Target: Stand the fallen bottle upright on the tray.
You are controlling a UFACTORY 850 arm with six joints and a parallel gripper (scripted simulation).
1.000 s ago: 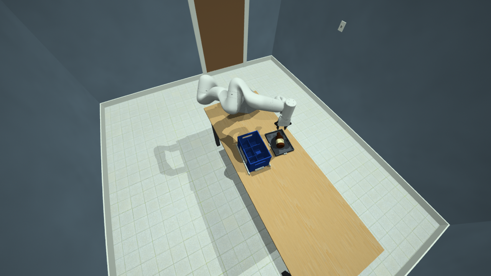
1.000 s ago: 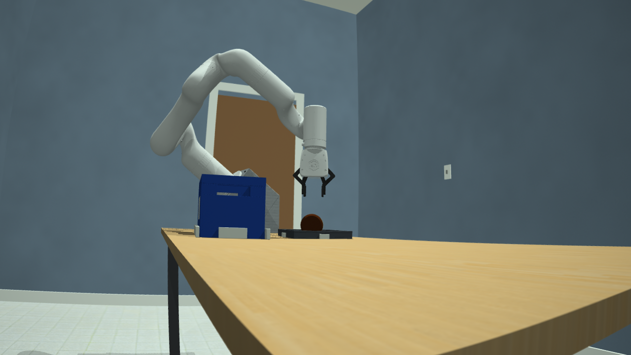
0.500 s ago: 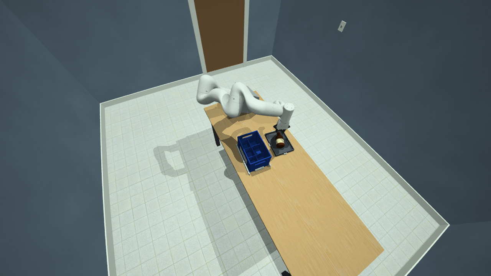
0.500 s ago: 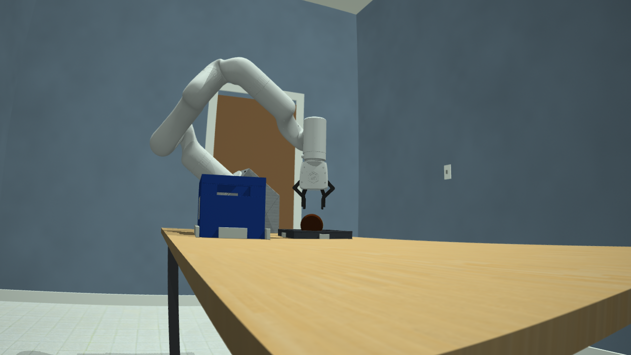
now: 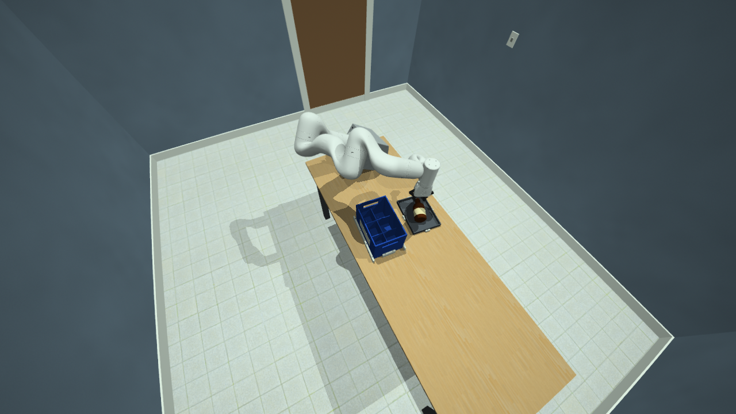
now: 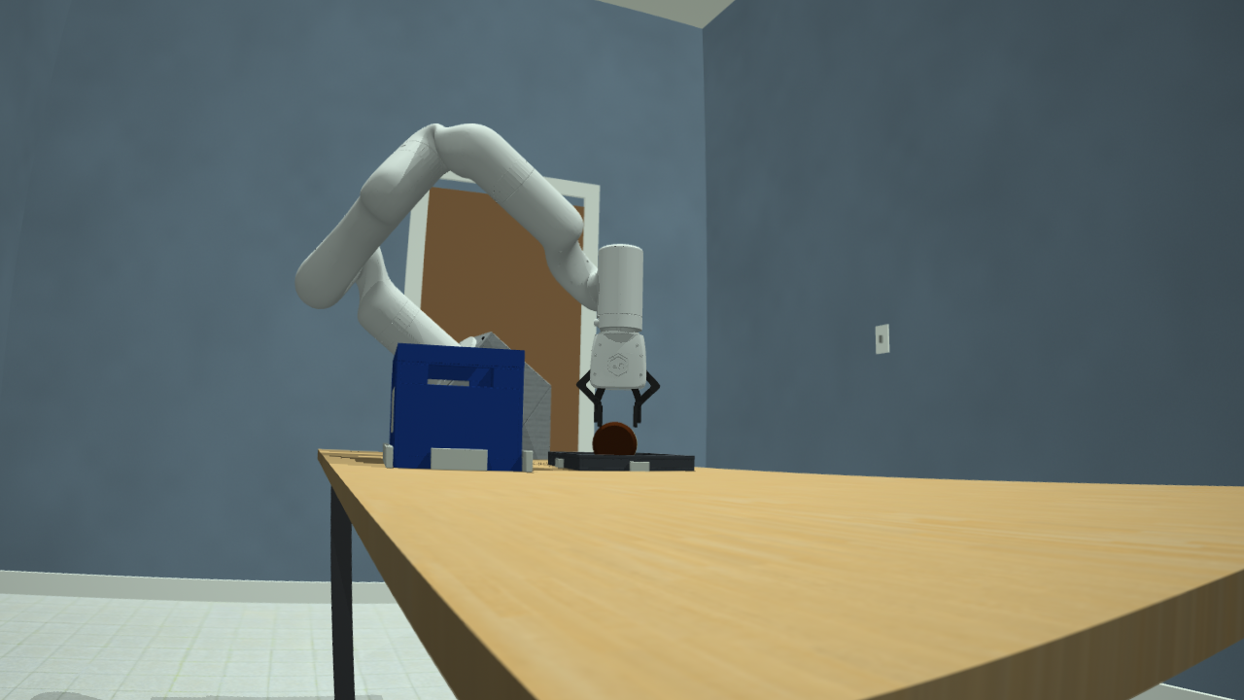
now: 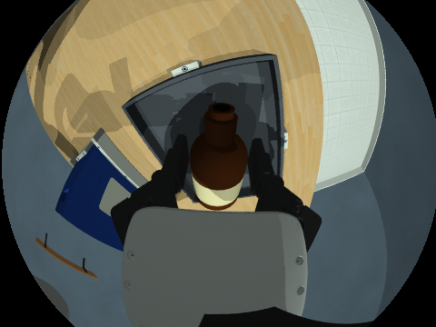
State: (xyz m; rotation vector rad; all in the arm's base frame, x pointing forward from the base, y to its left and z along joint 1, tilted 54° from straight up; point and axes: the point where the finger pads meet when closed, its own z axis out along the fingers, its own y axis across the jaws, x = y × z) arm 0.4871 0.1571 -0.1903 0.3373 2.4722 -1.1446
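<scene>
The bottle is 5 cm below my hand, 5 cm ahead of it and 2 cm to the right of it. From my hand the other things lie so: dark tray (8 cm below, 6 cm ahead, 2 cm to the right); blue crate (32 cm to the right, 8 cm ahead, 1 cm below).
</scene>
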